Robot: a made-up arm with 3 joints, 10 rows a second.
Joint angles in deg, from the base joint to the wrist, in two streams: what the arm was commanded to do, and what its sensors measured. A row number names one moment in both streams.
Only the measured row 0 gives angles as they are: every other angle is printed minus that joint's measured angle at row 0.
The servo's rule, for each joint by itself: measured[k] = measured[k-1] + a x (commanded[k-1-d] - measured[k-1]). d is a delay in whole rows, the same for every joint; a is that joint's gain. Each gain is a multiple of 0.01, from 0.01 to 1. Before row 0 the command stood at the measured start. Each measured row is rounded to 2 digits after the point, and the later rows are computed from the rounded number. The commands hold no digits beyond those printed.
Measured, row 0:
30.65 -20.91 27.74
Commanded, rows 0 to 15:
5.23 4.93 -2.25
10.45 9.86 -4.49
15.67 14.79 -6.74
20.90 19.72 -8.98
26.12 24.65 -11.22
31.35 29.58 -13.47
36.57 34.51 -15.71
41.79 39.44 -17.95
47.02 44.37 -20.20
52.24 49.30 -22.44
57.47 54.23 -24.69
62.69 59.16 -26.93
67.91 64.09 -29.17
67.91 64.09 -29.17
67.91 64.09 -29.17
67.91 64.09 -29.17
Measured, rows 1 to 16:
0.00 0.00 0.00
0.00 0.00 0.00
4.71 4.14 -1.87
9.88 8.94 -4.04
15.09 13.85 -6.28
20.32 18.78 -8.52
25.54 23.71 -10.76
30.77 28.64 -13.01
35.99 33.57 -15.25
41.21 38.50 -17.49
46.44 43.43 -19.74
51.66 48.36 -21.98
56.89 53.29 -24.23
62.11 58.22 -26.47
67.33 63.15 -28.71
67.85 63.94 -29.09
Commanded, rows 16 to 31:
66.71 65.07 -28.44
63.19 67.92 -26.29
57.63 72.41 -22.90
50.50 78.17 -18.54
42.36 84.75 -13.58
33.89 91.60 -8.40
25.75 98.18 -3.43
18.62 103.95 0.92
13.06 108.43 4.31
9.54 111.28 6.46
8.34 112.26 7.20
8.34 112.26 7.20
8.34 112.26 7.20
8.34 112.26 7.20
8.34 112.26 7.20
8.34 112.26 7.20
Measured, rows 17 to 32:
67.90 64.07 -29.16
67.91 64.09 -29.17
66.83 64.91 -28.56
63.55 67.44 -26.68
58.22 71.61 -23.54
51.27 77.12 -19.39
43.25 83.53 -14.57
34.83 90.31 -9.45
26.66 96.92 -4.45
19.42 102.83 0.01
13.70 107.53 3.58
9.96 110.68 5.97
8.50 112.01 6.99
8.36 112.22 7.16
8.34 112.25 7.19
8.34 112.26 7.20

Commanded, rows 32 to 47:
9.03 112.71 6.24
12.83 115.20 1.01
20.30 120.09 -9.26
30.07 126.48 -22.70
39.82 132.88 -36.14
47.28 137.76 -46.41
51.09 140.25 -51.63
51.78 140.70 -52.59
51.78 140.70 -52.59
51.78 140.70 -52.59
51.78 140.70 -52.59
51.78 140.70 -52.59
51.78 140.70 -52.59
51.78 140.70 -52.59
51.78 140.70 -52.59
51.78 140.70 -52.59
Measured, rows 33 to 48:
8.34 112.26 7.20
8.34 112.26 7.20
8.96 112.64 6.40
12.44 114.79 1.93
19.51 119.24 -7.36
29.01 125.32 -20.09
38.74 131.67 -33.41
46.43 136.79 -44.20
50.62 139.70 -50.37
51.66 140.54 -52.21
51.77 140.67 -52.53
51.78 140.70 -52.58
51.78 140.70 -52.59
51.78 140.70 -52.59
51.78 140.70 -52.59
51.78 140.70 -52.59

